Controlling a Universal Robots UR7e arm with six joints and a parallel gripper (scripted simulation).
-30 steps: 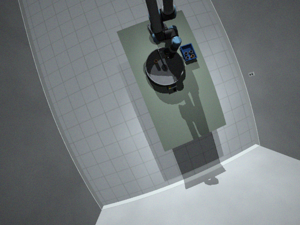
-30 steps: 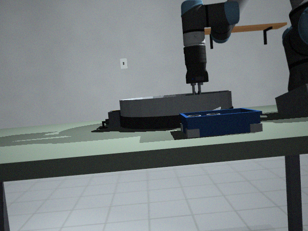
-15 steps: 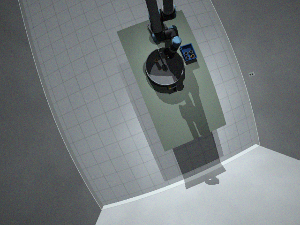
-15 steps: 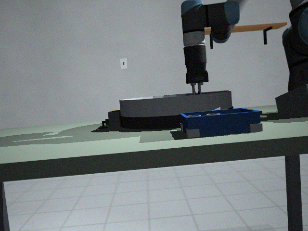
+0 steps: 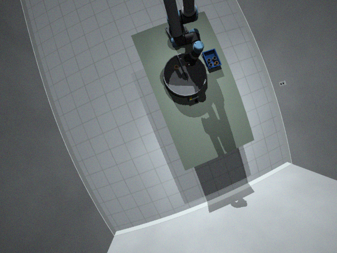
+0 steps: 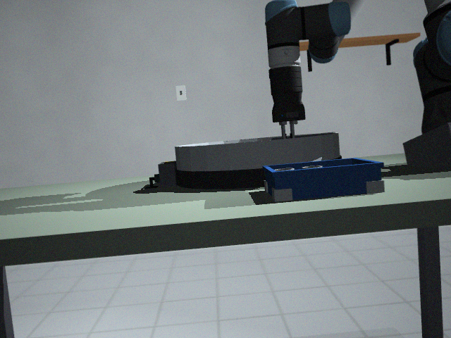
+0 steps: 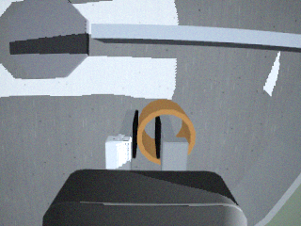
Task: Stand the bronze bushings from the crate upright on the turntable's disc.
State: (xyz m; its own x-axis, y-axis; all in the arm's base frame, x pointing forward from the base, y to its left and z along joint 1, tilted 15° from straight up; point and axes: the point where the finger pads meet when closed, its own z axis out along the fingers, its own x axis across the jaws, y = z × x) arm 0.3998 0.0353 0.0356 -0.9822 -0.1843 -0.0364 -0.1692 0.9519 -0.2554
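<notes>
Now: hand 5 cm past the crate, 28 cm to the right of it and 7 cm above it. From my hand the other things lie so: turntable disc 8 cm ahead, 5 cm to the right, 4 cm below.
</notes>
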